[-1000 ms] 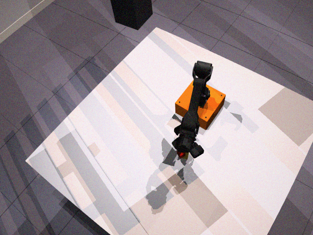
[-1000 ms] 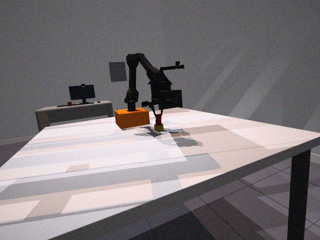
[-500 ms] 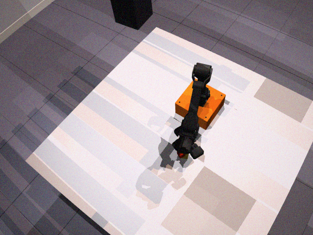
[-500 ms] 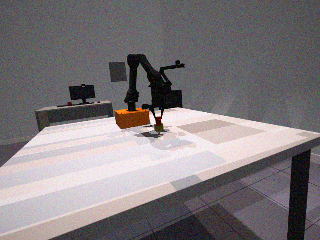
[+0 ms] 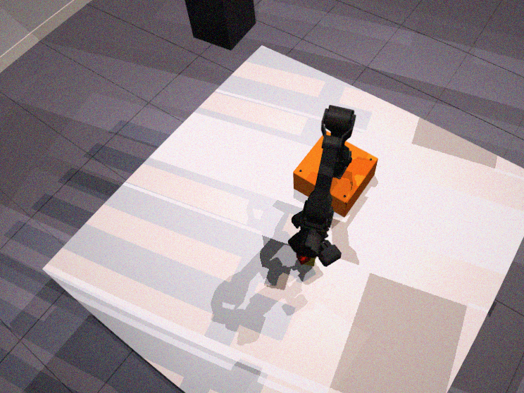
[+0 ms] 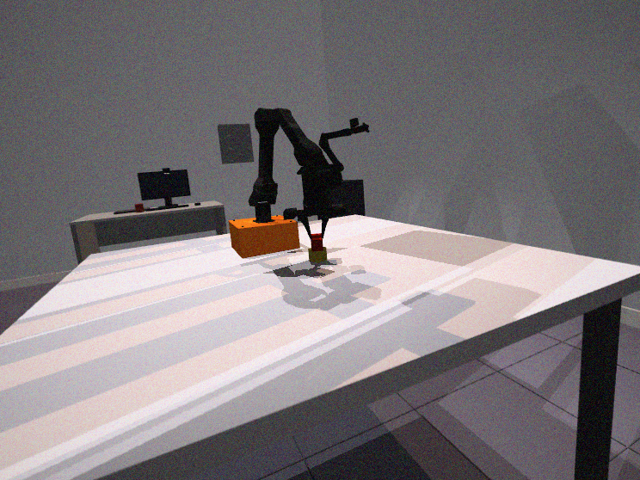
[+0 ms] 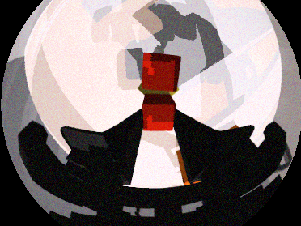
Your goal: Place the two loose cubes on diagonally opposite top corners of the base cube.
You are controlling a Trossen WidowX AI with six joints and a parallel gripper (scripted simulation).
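My gripper tip is 2 cm short of the yellow base cube, 1 cm to the left of it and 4 cm above it.
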